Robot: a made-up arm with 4 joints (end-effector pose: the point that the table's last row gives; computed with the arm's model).
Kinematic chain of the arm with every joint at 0, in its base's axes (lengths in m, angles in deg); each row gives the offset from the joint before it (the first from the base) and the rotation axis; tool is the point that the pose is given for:
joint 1: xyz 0 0 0.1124 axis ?
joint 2: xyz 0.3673 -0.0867 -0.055 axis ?
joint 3: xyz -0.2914 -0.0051 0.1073 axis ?
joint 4: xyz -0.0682 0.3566 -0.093 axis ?
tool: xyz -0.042 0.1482 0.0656
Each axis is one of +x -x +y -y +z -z.
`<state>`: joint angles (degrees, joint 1 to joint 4).
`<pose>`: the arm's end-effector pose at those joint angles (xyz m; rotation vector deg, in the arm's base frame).
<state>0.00 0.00 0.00 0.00</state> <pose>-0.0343 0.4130 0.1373 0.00 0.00 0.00</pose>
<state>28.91 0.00 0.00 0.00</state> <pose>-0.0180 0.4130 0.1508 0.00 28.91 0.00</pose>
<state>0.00 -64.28 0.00 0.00</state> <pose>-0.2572 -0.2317 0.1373 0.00 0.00 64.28</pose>
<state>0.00 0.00 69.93 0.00</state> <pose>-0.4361 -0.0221 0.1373 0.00 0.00 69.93</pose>
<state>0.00 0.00 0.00 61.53</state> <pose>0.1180 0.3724 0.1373 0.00 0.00 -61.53</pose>
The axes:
joint 1: +y
joint 2: -z
joint 3: +z
joint 4: -z

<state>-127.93 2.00 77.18 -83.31</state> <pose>0.1657 -0.2096 -0.1408 -151.11 -28.70 73.81</pose>
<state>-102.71 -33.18 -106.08 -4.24</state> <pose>-0.1496 0.0126 0.6627 60.62 -88.76 -48.47</pose>
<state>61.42 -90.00 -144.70 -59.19</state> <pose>0.2948 0.0281 -0.3767 2.41 61.39 4.05</pose>
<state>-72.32 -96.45 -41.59 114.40</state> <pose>0.0312 -0.1149 0.2921 37.38 -65.35 -51.15</pose>
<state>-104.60 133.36 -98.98 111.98</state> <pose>-0.0852 -0.0119 0.3408 -14.30 -103.86 11.05</pose>
